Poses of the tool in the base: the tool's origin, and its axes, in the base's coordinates. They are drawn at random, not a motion.
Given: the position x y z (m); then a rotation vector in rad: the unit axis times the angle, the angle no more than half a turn.
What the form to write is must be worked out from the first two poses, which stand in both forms.
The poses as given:
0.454, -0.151, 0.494, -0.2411, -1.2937, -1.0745
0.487, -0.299, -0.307, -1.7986, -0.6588, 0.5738
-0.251, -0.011, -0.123, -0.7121, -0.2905, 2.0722
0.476, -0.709, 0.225, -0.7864, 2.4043, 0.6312
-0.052, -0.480, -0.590, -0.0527, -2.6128, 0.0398
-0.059, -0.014, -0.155, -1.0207, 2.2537, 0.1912
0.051, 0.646, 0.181, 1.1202, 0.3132, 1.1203
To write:
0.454, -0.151, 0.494, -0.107, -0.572, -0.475, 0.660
0.487, -0.299, -0.307, -0.757, -0.277, 0.241, 0.540
-0.251, -0.011, -0.123, -0.288, -0.117, 0.838, 0.449
0.476, -0.709, 0.225, -0.291, 0.889, 0.234, 0.264
-0.052, -0.480, -0.590, -0.019, -0.965, 0.015, 0.261
-0.059, -0.014, -0.155, -0.389, 0.859, 0.073, 0.324
0.051, 0.646, 0.181, 0.501, 0.140, 0.501, 0.691

